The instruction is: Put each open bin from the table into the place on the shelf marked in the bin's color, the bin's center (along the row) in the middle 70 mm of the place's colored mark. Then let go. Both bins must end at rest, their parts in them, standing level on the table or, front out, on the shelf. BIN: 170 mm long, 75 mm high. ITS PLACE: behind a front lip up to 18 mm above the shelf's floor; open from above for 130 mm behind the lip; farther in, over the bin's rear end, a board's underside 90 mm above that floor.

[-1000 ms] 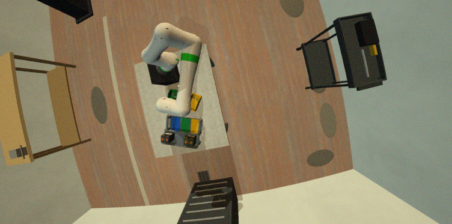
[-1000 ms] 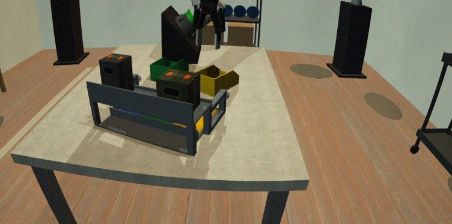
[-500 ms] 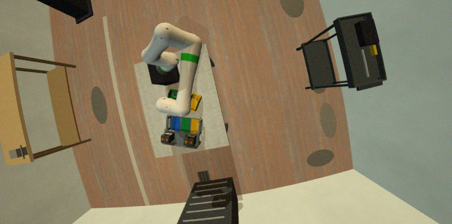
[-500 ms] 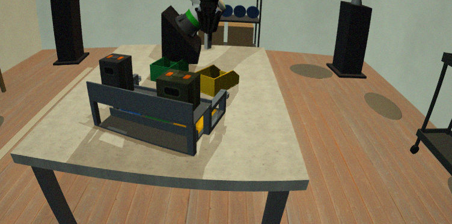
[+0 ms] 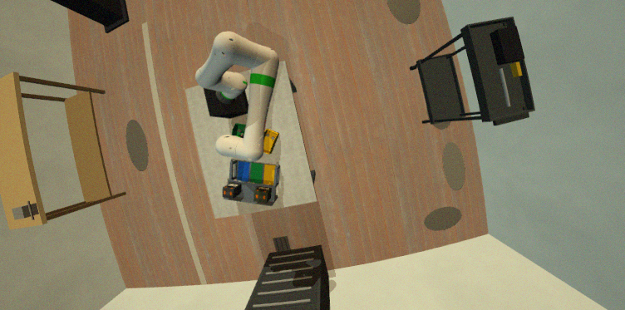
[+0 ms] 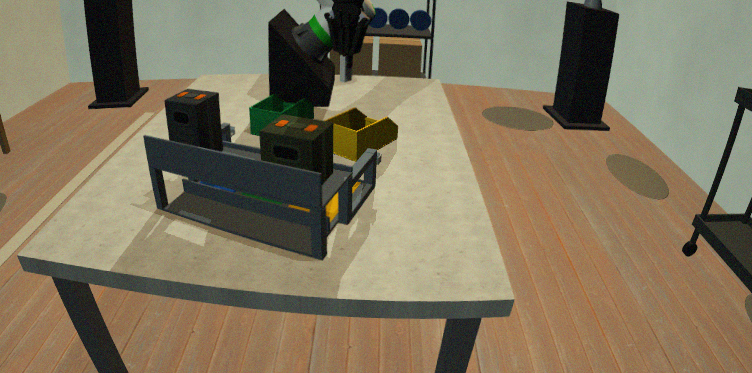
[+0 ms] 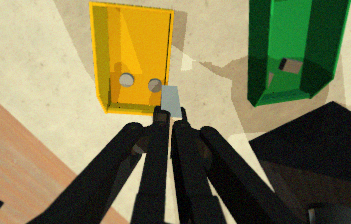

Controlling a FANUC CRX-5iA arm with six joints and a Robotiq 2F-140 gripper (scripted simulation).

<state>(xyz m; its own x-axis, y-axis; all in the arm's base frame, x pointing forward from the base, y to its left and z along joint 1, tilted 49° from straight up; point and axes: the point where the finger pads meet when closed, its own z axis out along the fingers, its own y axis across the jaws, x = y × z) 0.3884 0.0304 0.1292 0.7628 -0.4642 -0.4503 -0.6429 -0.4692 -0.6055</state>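
Now: hand 30 mm short of the yellow bin, 40 mm to the right of it and 150 mm above it. From my hand the other things lie so: green bin 90 mm behind, 170 mm to the right, 150 mm below.
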